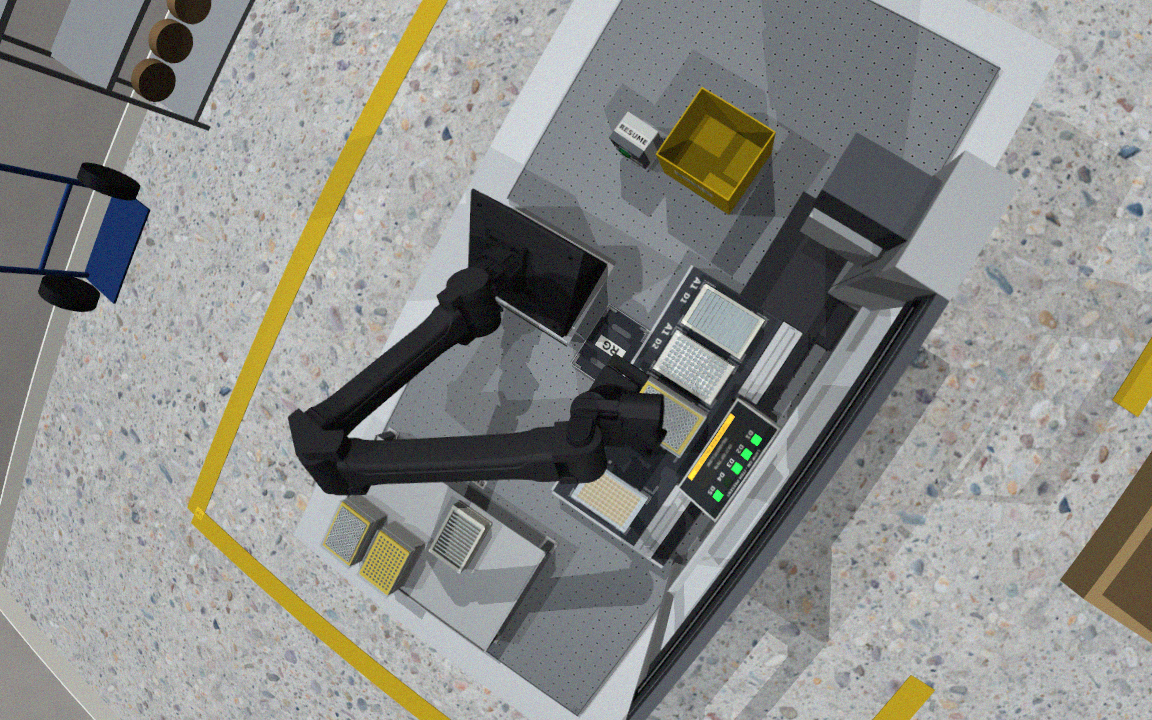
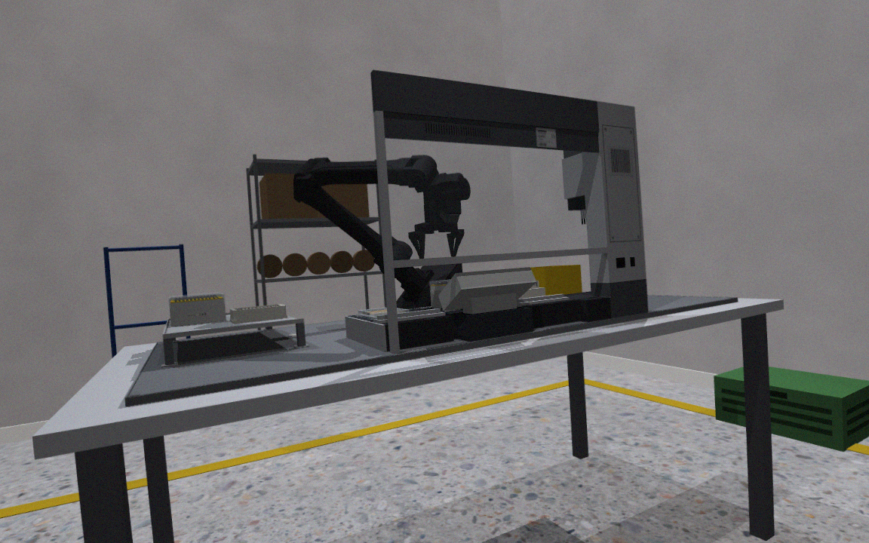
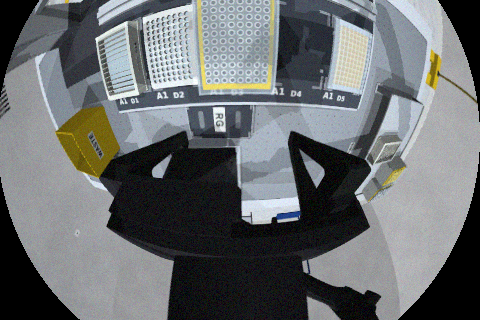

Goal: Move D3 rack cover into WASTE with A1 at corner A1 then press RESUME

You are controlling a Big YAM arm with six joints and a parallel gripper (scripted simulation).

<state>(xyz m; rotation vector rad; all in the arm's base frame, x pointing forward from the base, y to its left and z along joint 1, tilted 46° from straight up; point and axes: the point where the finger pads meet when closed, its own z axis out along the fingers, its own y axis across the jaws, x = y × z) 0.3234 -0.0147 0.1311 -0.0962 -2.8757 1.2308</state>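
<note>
Right now my hand is 8 cm short of the clear cover and 7 cm above it. Round my hand: plate 13 cm below, 10 cm to the left, 8 cm ahead; frame bar 27 cm ahead, 4 cm to the left, 1 cm below; tip rack 9 cm below, 8 cm ahead, 1 cm to the right.
</note>
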